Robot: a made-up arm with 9 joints. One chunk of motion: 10 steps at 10 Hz.
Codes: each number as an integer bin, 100 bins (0 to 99) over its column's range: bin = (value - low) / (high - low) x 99, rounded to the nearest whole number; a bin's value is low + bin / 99 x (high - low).
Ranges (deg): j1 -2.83..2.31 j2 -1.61..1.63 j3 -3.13..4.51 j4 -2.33..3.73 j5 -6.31..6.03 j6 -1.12..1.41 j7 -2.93..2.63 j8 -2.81..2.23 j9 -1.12..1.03
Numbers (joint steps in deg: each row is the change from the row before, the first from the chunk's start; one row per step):
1: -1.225 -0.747 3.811 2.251 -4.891 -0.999 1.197 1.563 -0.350
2: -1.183 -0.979 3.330 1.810 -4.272 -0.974 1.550 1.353 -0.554
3: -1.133 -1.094 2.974 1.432 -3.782 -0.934 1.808 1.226 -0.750
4: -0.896 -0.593 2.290 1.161 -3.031 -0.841 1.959 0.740 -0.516
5: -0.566 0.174 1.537 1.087 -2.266 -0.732 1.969 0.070 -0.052
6: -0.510 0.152 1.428 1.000 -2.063 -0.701 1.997 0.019 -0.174
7: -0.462 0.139 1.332 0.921 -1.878 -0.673 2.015 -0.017 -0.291
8: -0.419 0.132 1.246 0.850 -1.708 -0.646 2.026 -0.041 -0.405
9: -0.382 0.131 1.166 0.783 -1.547 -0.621 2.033 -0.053 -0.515
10: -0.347 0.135 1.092 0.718 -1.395 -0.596 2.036 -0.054 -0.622
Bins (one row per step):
1: 31 26 90 75 11 5 73 86 35
2: 32 19 84 68 16 6 80 82 26
3: 33 16 79 61 20 7 84 79 17
4: 37 31 70 57 26 11 87 70 28
5: 44 55 60 56 32 15 87 57 49
6: 45 54 59 54 34 16 88 56 44
7: 46 53 58 53 36 17 88 55 38
8: 46 53 57 52 37 19 88 54 33
9: 47 53 56 51 38 20 88 54 28
10: 48 53 55 50 39 21 88 54 23

